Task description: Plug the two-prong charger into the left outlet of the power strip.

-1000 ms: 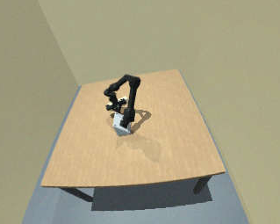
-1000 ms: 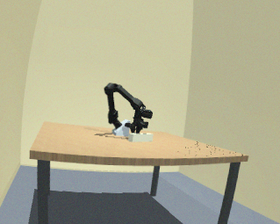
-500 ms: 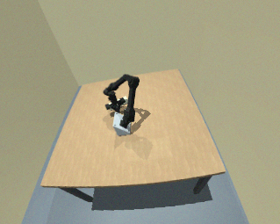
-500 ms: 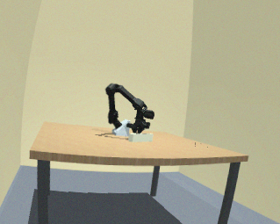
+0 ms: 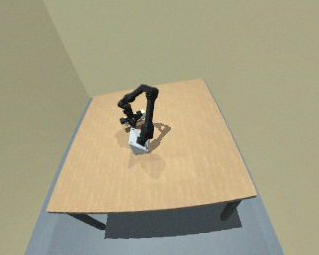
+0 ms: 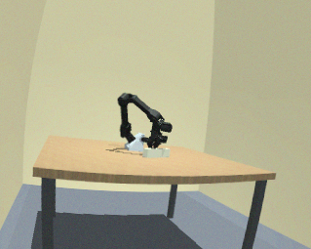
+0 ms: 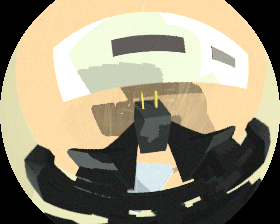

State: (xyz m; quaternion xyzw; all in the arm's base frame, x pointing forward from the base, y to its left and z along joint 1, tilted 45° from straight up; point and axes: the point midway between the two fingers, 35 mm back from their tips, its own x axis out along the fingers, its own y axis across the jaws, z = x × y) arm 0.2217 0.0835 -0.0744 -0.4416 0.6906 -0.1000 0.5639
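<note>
The dark two-prong charger is 20 mm ahead of my gripper tip, 10 mm to the left of it and 10 mm above it.
</note>
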